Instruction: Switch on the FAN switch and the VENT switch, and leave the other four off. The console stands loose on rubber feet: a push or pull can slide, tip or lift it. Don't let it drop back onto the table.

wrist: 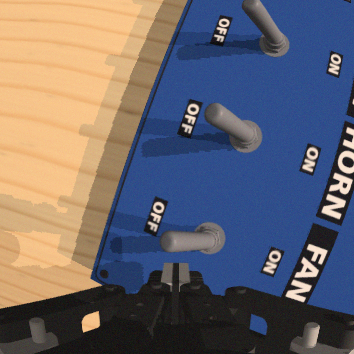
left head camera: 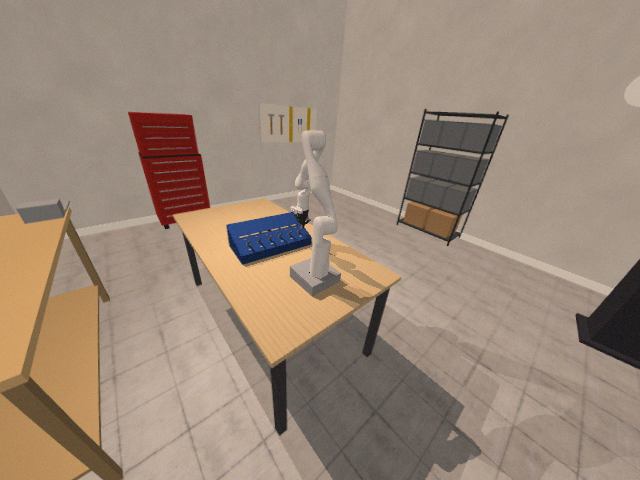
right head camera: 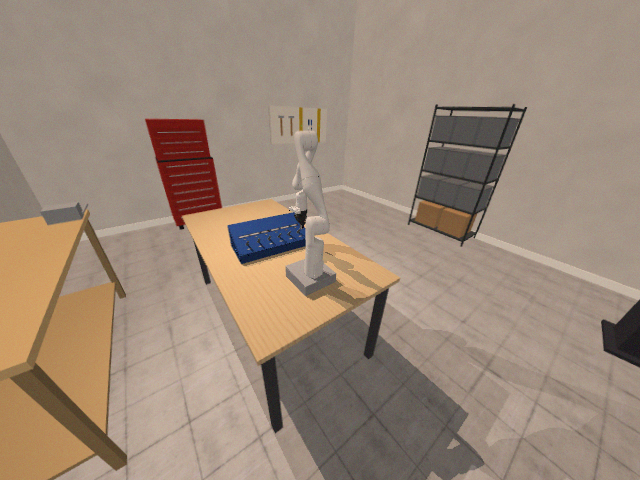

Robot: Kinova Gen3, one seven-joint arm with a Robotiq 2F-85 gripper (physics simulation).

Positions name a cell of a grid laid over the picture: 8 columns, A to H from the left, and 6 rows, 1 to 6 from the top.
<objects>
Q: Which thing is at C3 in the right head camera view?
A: A blue console.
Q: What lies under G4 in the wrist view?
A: A blue console.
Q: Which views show the blue console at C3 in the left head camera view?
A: The wrist view, the left head camera view and the right head camera view: all of them.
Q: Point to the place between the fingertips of my gripper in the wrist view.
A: At D5
</objects>
